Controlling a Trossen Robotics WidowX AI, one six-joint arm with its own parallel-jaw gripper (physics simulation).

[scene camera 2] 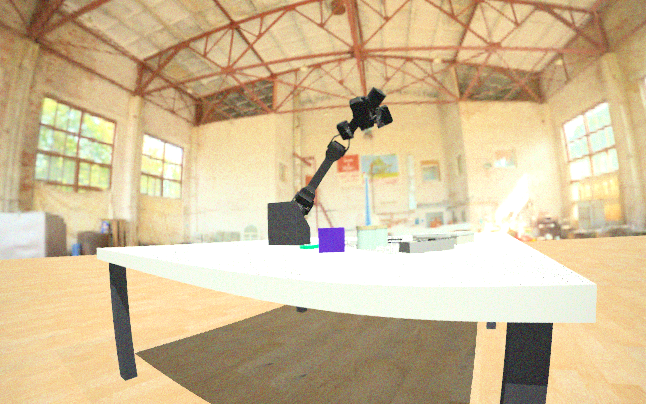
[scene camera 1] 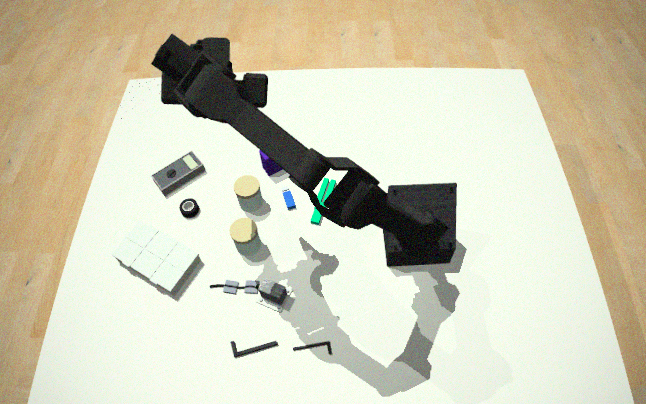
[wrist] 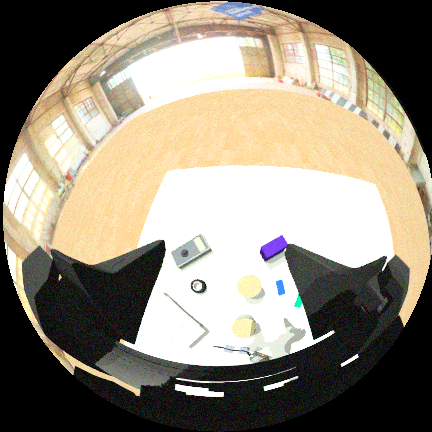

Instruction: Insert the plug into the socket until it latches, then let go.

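Pixels of known places: gripper, fingertip midpoint: (scene camera 2: 364, 132) (wrist: 227, 248); arm's base at its link origin: (scene camera 2: 292, 218) (scene camera 1: 417, 225).
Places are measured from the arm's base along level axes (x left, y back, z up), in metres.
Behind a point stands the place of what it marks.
A dark block (scene camera 1: 274, 293) @(x 0.112, y -0.309, z -0.066 m) (wrist: 259, 355) @(x 0.081, y -0.316, z -0.075 m) stands on a small clear plate. A black cable (scene camera 1: 216, 286) @(x 0.073, y -0.447, z -0.106 m) with two grey pieces (scene camera 1: 230, 287) @(x 0.077, y -0.414, z -0.105 m) (wrist: 229, 348) @(x 0.071, y -0.409, z -0.104 m) runs left from it in scene camera 1. Which part is the plug and which the socket, and whether they are joined, is too small to tell. My gripper (scene camera 2: 371, 114) (wrist: 227, 248) @(x -0.176, y -0.396, z 0.247 m) is wide open and empty. It hangs high above the table, away from these parts, beyond the meter in scene camera 1. The wrist view shows the block and cable at its bottom edge, partly cut off by the gripper body.
A grey meter (scene camera 1: 179, 173) @(x -0.242, y -0.571, z -0.085 m) (wrist: 191, 251) @(x -0.250, y -0.568, z -0.085 m), black ring (scene camera 1: 189, 208) @(x -0.131, y -0.528, z -0.091 m) (wrist: 198, 286) @(x -0.137, y -0.522, z -0.091 m), pale tiled block (scene camera 1: 157, 257) @(x 0.010, y -0.587, z -0.076 m), two round tan-topped cans (scene camera 1: 247, 186) @(x -0.154, y -0.376, z -0.040 m) (scene camera 1: 243, 230) @(x -0.032, y -0.378, z -0.040 m), purple box (scene camera 2: 331, 240) @(x -0.285, y -0.323, z -0.077 m) (wrist: 273, 248) @(x -0.260, y -0.318, z -0.042 m), blue piece (scene camera 1: 289, 199) @(x -0.152, y -0.281, z -0.099 m), green strips (scene camera 1: 316, 215) @(x -0.101, y -0.216, z -0.099 m) and two black L-shaped keys (scene camera 1: 256, 349) @(x 0.222, y -0.350, z -0.103 m) (scene camera 1: 312, 346) @(x 0.219, y -0.233, z -0.105 m) are on the table (scene camera 1: 475, 125) @(x -0.387, y 0.244, z -0.110 m).
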